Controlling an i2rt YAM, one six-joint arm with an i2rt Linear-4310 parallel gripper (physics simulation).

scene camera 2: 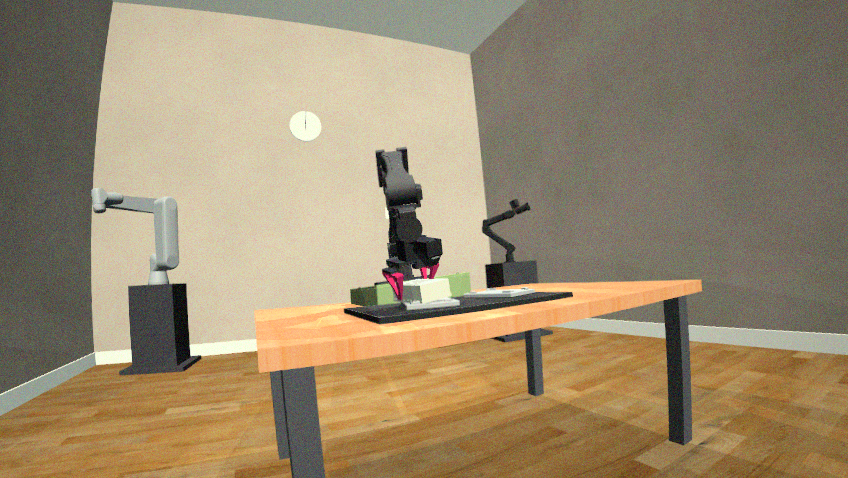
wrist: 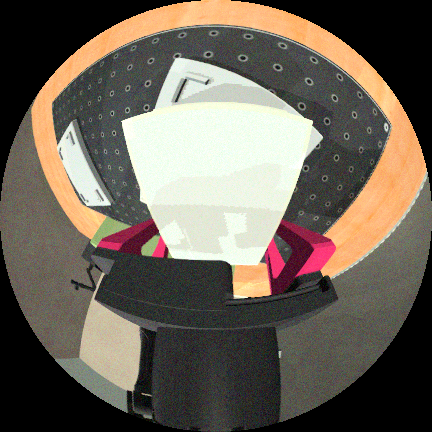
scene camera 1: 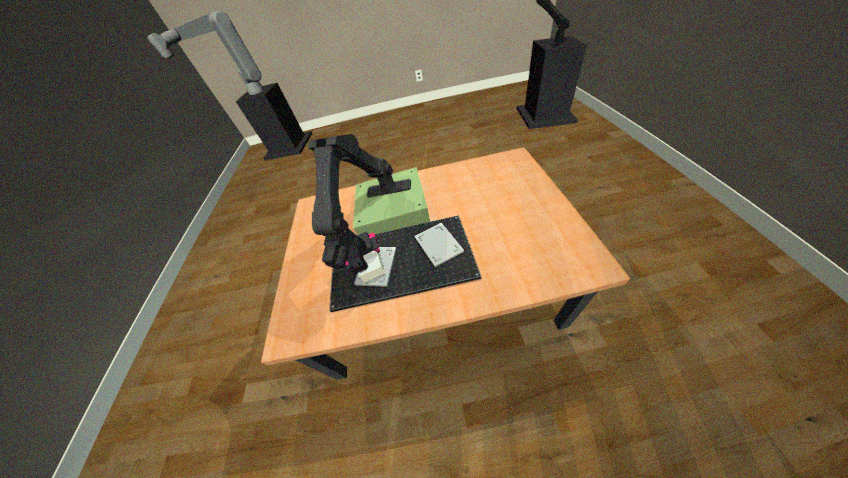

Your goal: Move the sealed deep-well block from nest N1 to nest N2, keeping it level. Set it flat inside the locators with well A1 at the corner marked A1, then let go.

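Frame: origin at the arm's base, x ahead, y left, z up, level; millimetres.
Where they show: gripper, fingertip midpoint: point(wrist: 216, 215) point(scene camera 1: 369, 255); arm's base at its link origin: point(scene camera 1: 389, 189).
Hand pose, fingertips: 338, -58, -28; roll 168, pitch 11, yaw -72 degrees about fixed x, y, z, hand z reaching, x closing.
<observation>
Things, the pixels of their top centre, and the offset from my fingertips, as dx, dy, dz.
- sealed deep-well block at its top centre: point(wrist: 206, 226) point(scene camera 2: 419, 279) point(scene camera 1: 366, 256) +32, +8, +39
- nest N1 at its top centre: point(wrist: 203, 173) point(scene camera 2: 427, 298) point(scene camera 1: 375, 263) +33, +24, -9
- Nest N2 at its top centre: point(wrist: 74, 174) point(scene camera 2: 498, 289) point(scene camera 1: 438, 241) -37, +257, -9
- black perforated board at its top centre: point(wrist: 131, 161) point(scene camera 2: 457, 301) point(scene camera 1: 399, 258) +8, +111, -26
The sealed deep-well block point(scene camera 1: 371, 270) point(scene camera 2: 427, 291) point(wrist: 215, 160) is pale with a whitish top. My gripper point(scene camera 1: 366, 258) point(scene camera 2: 413, 287) point(wrist: 216, 215) is shut on it, with a pink finger at each side. The block looks close to level, over nest N1 point(scene camera 1: 387, 270) point(scene camera 2: 436, 304) point(wrist: 167, 90), a light grey plate with corner locators. It sits askew to that plate in the wrist view; whether a small gap lies under it I cannot tell. Nest N2 point(scene camera 1: 439, 244) point(scene camera 2: 501, 292) point(wrist: 82, 170) is a similar plate with nothing on it. The A1 marks are too small to read.
Both nests are on a black perforated board point(scene camera 1: 409, 279) point(wrist: 350, 165) on the wooden table point(scene camera 1: 504, 219) point(scene camera 2: 332, 344). The green base block point(scene camera 1: 385, 207) point(scene camera 2: 460, 283) under my arm stands behind the board. Two other arms stand on dark pedestals point(scene camera 1: 554, 83) point(scene camera 2: 159, 326) away from the table.
</observation>
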